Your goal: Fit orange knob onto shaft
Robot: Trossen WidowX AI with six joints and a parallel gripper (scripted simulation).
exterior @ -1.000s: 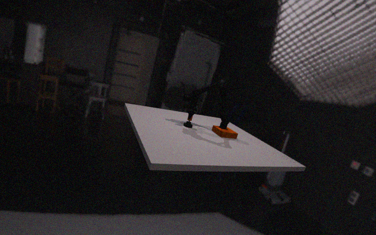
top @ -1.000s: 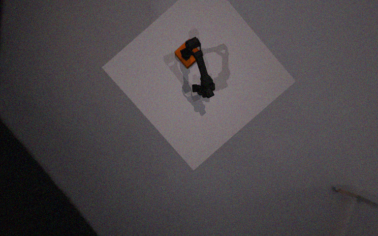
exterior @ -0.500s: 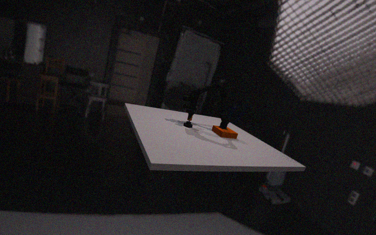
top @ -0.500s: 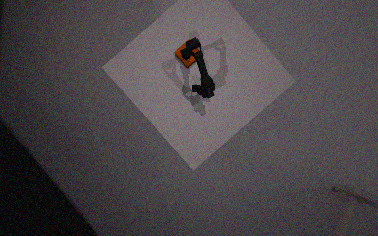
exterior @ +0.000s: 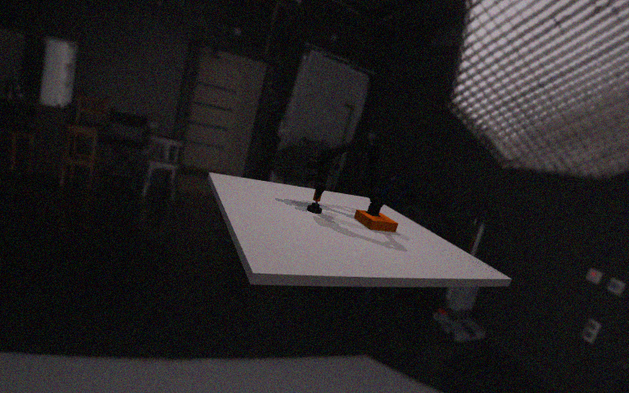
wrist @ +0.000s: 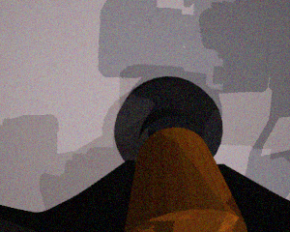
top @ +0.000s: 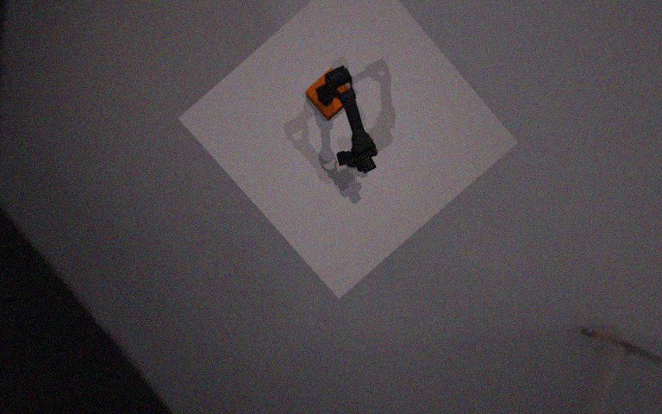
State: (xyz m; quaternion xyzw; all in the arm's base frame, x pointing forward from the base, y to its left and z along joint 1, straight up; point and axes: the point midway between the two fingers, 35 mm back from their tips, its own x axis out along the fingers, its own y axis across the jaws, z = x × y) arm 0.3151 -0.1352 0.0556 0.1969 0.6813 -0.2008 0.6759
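Now: the orange knob 30 mm above my gripper tip. The rest, counted from my gripper tip: pedestal with D-shaped shaft 40 mm below.
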